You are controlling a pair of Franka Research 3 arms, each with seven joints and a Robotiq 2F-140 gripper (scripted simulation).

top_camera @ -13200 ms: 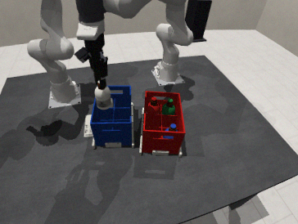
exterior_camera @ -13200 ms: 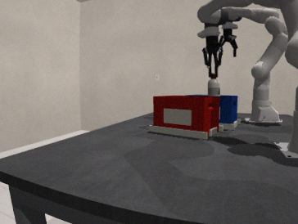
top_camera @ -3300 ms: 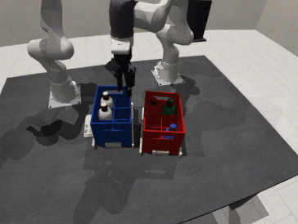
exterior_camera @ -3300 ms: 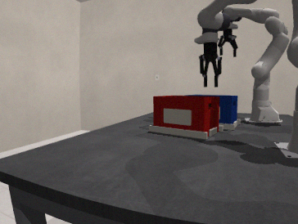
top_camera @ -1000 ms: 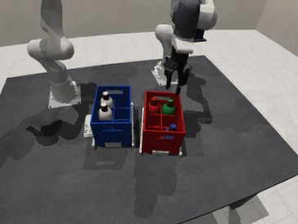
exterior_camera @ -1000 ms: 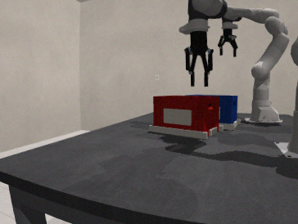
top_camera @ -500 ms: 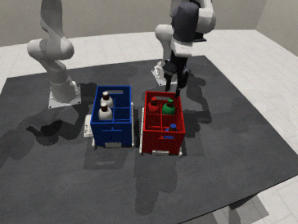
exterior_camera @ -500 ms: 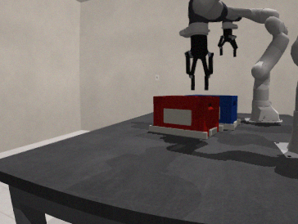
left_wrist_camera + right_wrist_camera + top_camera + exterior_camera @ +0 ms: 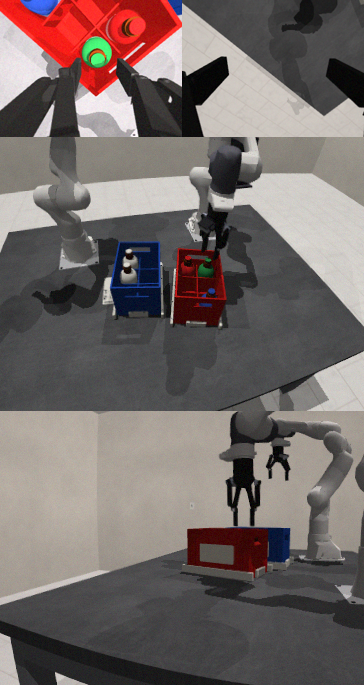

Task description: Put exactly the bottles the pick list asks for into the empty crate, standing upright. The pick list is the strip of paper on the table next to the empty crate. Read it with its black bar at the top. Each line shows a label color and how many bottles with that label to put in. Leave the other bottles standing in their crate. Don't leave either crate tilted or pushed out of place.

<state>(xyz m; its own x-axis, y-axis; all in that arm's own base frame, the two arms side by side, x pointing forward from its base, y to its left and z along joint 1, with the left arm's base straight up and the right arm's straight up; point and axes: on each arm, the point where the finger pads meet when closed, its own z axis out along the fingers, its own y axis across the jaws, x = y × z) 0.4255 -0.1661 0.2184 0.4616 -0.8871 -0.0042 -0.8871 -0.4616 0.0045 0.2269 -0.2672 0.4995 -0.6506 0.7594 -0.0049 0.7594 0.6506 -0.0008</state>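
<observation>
Now: left hand 13 cm above the green bottle. Also, from my left hand: blue bottle 16 cm ahead, 13 cm below, 7 cm to the right; then red bottle 13 cm below, 8 cm to the right, 4 cm behind; then red crate 13 cm below, 7 cm to the right, 7 cm ahead.
</observation>
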